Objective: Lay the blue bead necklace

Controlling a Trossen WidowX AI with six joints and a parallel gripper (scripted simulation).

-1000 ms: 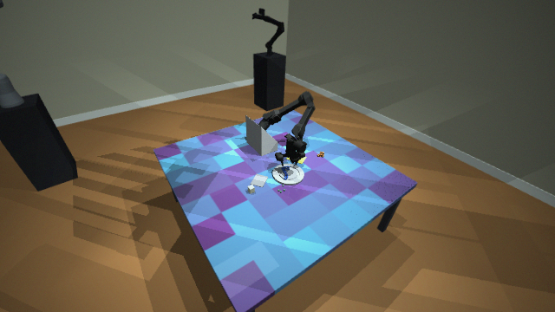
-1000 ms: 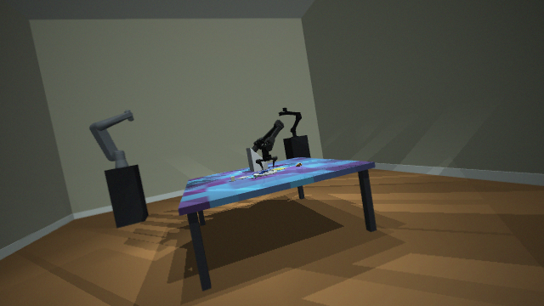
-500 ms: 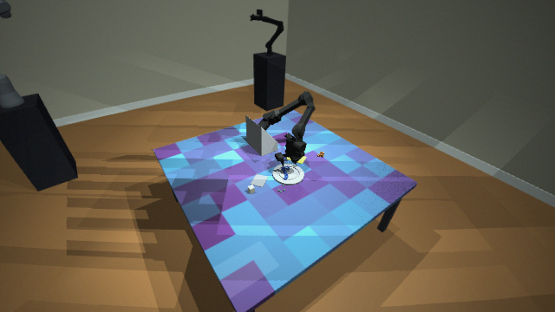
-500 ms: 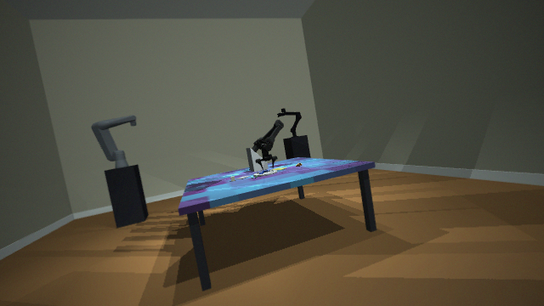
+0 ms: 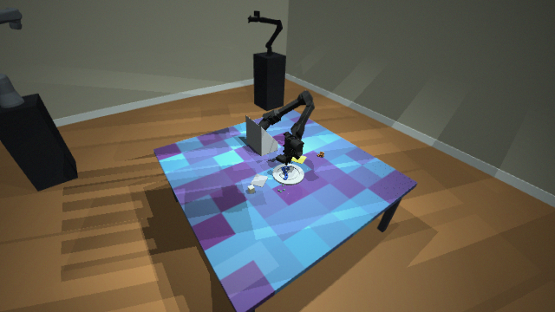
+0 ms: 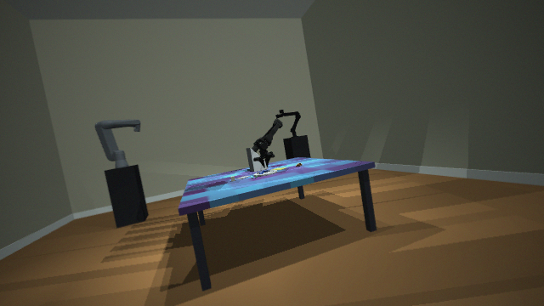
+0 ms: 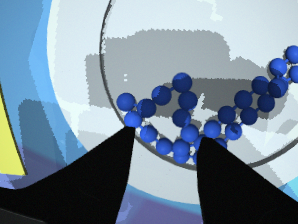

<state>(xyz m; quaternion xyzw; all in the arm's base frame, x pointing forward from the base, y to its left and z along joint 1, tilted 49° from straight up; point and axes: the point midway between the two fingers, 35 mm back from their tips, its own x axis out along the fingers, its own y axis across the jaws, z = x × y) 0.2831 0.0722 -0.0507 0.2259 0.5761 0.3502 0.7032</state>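
My gripper tip is 4 cm short of the round white bead board, 4 cm above it and 3 cm to the left of it. From my gripper tip the other things lie so: cream cube: 30 cm to the right, 3 cm below, 2 cm ahead; then yellow patch: 14 cm to the left, 6 cm behind, 4 cm below; then flat grey square: 21 cm to the right, 4 cm below, 2 cm behind.
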